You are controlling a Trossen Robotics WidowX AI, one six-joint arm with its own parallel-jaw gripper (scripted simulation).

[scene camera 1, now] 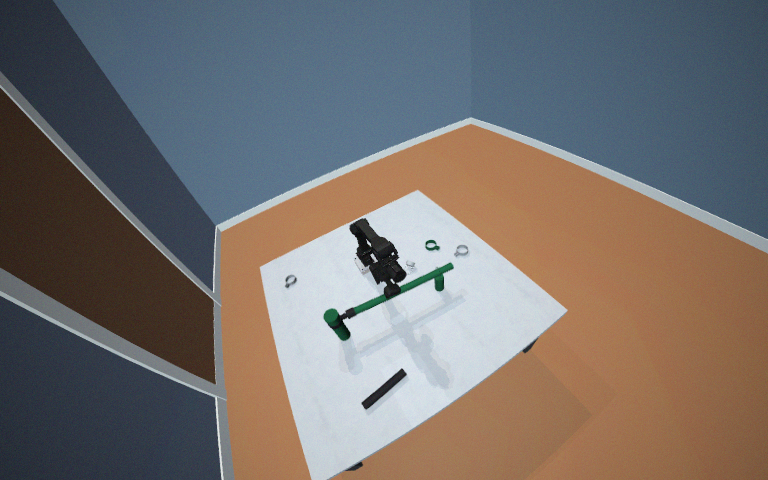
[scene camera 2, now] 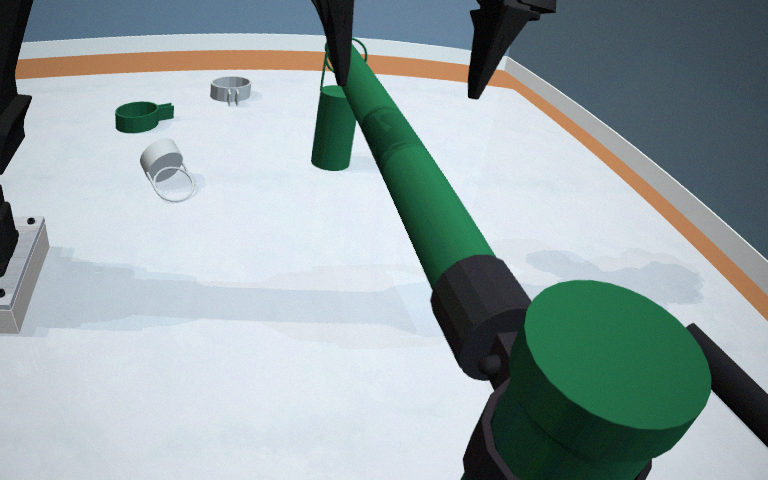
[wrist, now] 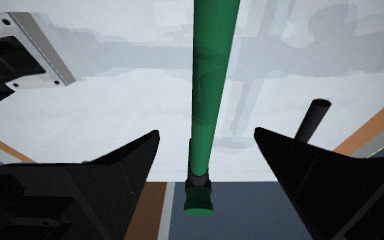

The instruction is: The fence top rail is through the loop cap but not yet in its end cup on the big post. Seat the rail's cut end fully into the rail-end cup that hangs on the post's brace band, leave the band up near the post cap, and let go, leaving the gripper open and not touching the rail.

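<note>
My gripper [scene camera 2: 410,91] is open, holding nothing, and I find it in the wrist view [wrist: 206,132] too. There is a green top rail [scene camera 2: 441,230], which I can also see in scene camera 1 [scene camera 1: 424,279]. A grey band [scene camera 2: 229,89] is visible to me as well.
</note>
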